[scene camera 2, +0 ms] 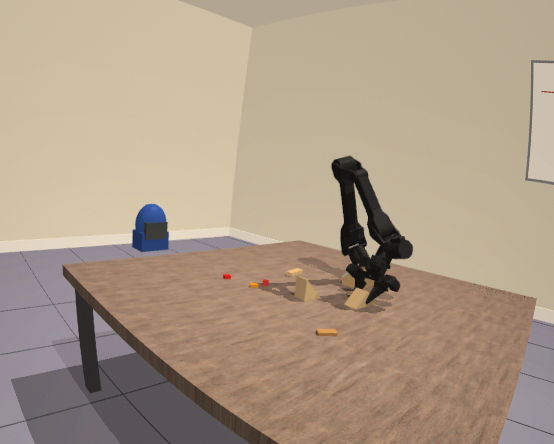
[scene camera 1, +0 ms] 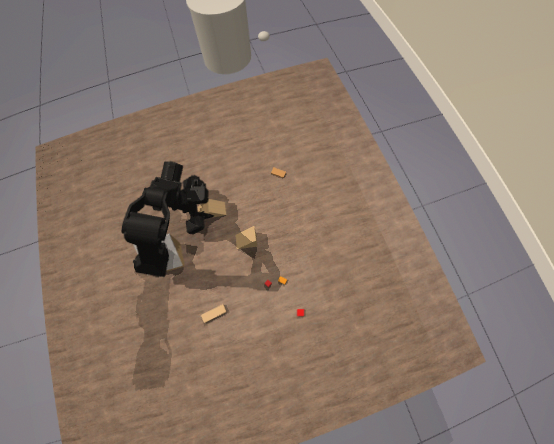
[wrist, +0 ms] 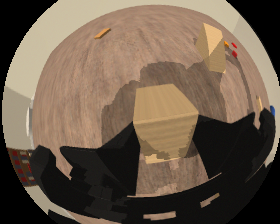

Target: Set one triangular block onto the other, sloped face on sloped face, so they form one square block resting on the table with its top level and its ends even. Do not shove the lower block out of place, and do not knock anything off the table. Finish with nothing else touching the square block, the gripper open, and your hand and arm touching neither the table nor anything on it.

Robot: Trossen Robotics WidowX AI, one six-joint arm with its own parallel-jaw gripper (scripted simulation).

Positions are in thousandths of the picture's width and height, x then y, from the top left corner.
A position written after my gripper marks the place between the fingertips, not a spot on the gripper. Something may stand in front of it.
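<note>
I see my gripper (scene camera 2: 649, 679), which is my gripper (scene camera 1: 384, 472) in another view and, in the wrist view, my gripper (wrist: 580, 529). There is a triangular block (wrist: 588, 533) as well. A further triangular block (wrist: 752, 199) can be seen too.
</note>
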